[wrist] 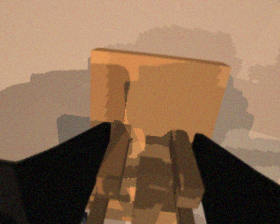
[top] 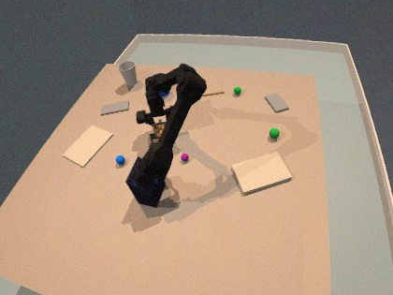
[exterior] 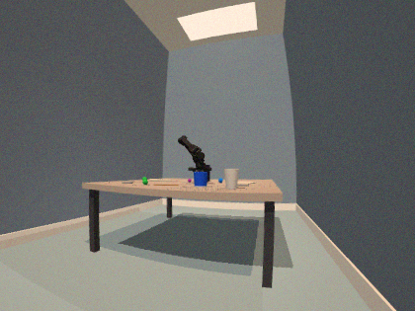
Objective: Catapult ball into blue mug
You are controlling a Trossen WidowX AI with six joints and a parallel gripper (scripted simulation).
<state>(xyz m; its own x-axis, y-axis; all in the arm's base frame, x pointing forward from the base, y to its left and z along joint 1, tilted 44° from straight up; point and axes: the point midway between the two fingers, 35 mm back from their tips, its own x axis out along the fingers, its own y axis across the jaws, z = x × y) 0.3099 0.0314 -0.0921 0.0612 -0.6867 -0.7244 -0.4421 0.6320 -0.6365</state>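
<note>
The purple ball is 160 mm to the right of my gripper tip, 120 mm behind it and 20 mm below it. Also, from my gripper tip: blue ball: 210 mm behind, 110 mm to the left, 10 mm below; orange catapult: 60 mm behind, 20 mm to the right, 20 mm above; blue mug: 260 mm ahead, 120 mm to the left.
</note>
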